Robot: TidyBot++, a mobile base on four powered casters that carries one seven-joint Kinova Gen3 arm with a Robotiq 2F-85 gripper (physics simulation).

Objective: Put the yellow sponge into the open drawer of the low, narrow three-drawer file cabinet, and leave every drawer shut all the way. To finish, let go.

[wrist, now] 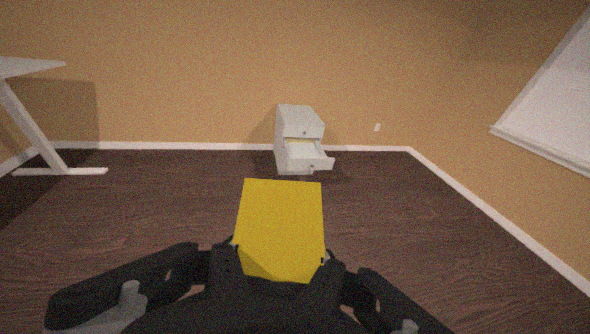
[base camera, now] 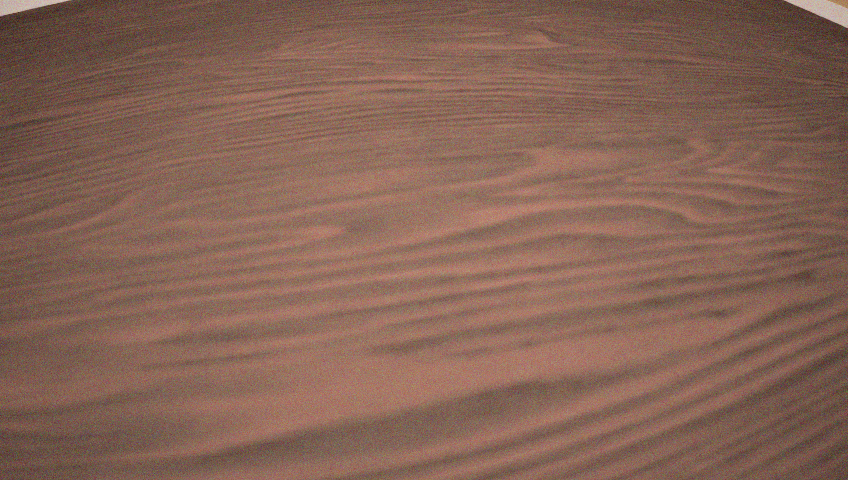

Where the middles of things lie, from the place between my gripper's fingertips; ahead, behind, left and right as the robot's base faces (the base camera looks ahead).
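Yellow sponge (wrist: 279,228): my hand 10 mm below it, 10 mm past it.
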